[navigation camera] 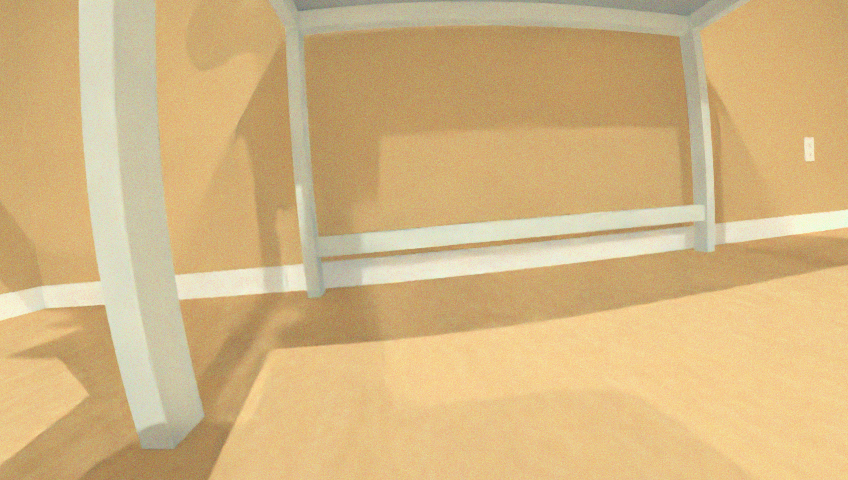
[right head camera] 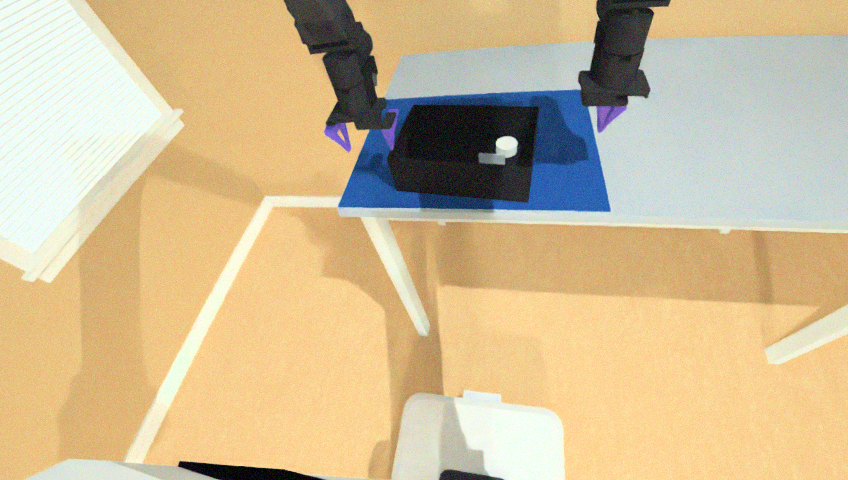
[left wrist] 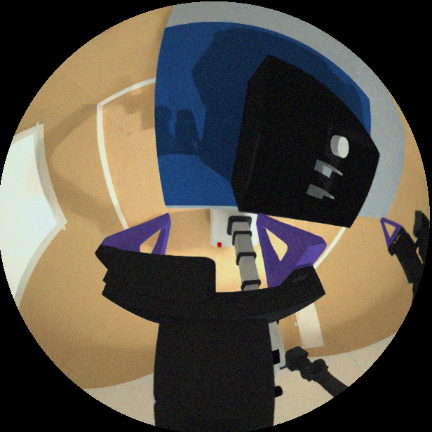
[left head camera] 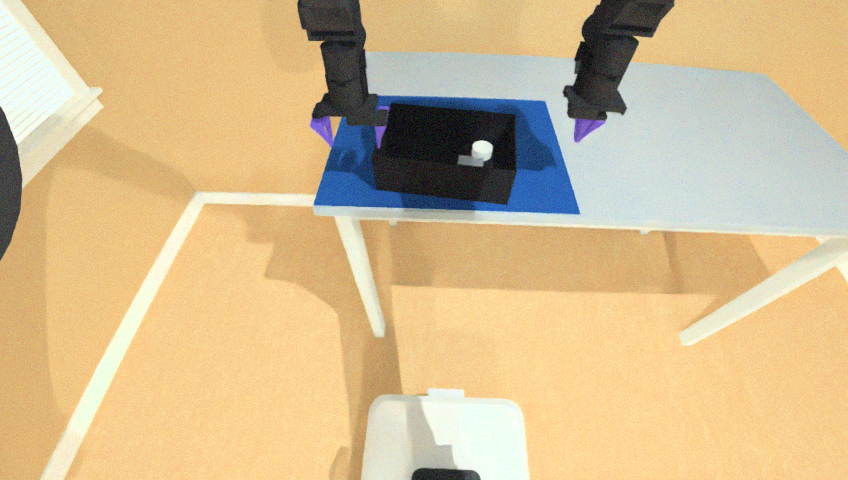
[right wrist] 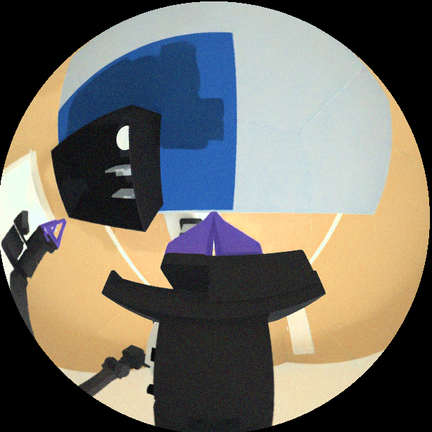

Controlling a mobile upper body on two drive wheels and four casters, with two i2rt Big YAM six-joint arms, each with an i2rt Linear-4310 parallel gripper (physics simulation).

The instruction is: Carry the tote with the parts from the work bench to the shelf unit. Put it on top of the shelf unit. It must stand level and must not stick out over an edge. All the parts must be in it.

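Frame: origin at the left arm's base, x up, y ahead, z left, level; metres.
Seen in the pictures: left gripper, fingertip midpoint: [right head camera: 370, 149] [left head camera: 355, 146]; right gripper, fingertip midpoint: [right head camera: 599, 130] [left head camera: 576, 140].
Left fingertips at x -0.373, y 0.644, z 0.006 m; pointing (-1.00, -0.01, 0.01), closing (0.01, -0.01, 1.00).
Observation:
A point is followed by its place in that frame.
The black tote [left head camera: 443, 180] @[z -0.177, x -0.441, y 0.621 m] [right head camera: 464, 180] @[z -0.190, x -0.443, y 0.620 m] [left wrist: 295, 150] [right wrist: 145, 170] stands on the blue mat [left head camera: 351, 193] @[z 0.032, x -0.494, y 0.625 m] [right head camera: 571, 193] @[z -0.414, x -0.494, y 0.633 m] on the work bench [left head camera: 684, 148] @[z -0.849, x -0.496, y 0.843 m] [right head camera: 714, 148] @[z -0.745, x -0.496, y 0.783 m]. In it show a white round part [left head camera: 482, 149] @[z -0.274, x -0.467, y 0.760 m] [right head camera: 506, 146] @[z -0.275, x -0.467, y 0.758 m] [left wrist: 340, 146] [right wrist: 123, 138] and grey parts [left head camera: 470, 160] @[z -0.241, x -0.459, y 0.709 m] [right head camera: 491, 158] @[z -0.242, x -0.461, y 0.709 m] [left wrist: 320, 192] [right wrist: 124, 193]; its dark floor hides detail. My left gripper [left head camera: 355, 146] @[z 0.006, x -0.373, y 0.644 m] [right head camera: 370, 149] @[z 0.006, x -0.373, y 0.644 m] [left wrist: 213, 217] is open, with one finger close to the tote's left end. My right gripper [left head camera: 576, 140] @[z -0.444, x -0.354, y 0.663 m] [right head camera: 600, 130] @[z -0.444, x -0.354, y 0.663 m] [right wrist: 213, 216] is shut and empty, apart from the tote at its right.
A white slatted top [left head camera: 29, 71] @[z 1.246, x -0.416, y 1.102 m] [right head camera: 77, 118] @[z 1.248, x -0.358, y 0.899 m], apparently the shelf unit's, stands at the left, apart from the bench. A white base [left head camera: 493, 428] @[z -0.379, x -1.150, y 0.225 m] [right head camera: 529, 428] @[z -0.381, x -1.150, y 0.252 m] shows at the bottom. In the navigation view, a thick white leg [navigation camera: 139, 237] @[z 0.044, x -1.183, y 0.623 m] stands close at the left.

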